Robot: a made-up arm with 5 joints.
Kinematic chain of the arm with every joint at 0, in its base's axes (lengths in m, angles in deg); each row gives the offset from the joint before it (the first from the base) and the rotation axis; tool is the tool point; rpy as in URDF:
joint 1: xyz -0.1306 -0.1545 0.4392 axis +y
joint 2: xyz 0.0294 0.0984 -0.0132 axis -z
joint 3: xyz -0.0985 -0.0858 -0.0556 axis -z
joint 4: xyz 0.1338 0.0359 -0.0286 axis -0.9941 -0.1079 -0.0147
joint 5: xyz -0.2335 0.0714 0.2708 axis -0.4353 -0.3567 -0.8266
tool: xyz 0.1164 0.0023 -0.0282 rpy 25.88 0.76 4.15
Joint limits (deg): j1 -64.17..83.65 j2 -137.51..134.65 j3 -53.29..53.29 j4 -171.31..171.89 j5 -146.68..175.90
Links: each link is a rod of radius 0.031 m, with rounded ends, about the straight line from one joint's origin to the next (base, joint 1, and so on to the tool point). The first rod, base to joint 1, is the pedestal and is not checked.
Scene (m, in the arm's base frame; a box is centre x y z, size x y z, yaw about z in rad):
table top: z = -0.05
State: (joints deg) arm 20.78 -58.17 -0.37 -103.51 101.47
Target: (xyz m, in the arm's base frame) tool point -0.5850 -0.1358 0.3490
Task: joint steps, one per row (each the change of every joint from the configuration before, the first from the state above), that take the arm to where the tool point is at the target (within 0.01 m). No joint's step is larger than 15 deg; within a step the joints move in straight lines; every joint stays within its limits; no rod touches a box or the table.
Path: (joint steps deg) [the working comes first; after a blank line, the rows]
Joints at the target: 13.27 20.47 53.29 -105.83 105.02
Straight joint move there: clear.

1: -1.25 13.11 8.94 -0.39 0.59
2: -1.25 13.10 8.95 -0.38 0.59
3: -1.26 13.11 8.94 -0.39 0.60
4: -1.25 13.11 8.94 -0.38 0.59
5: -1.25 13.10 8.95 -0.39 0.59
6: -1.25 13.11 8.94 -0.39 0.59

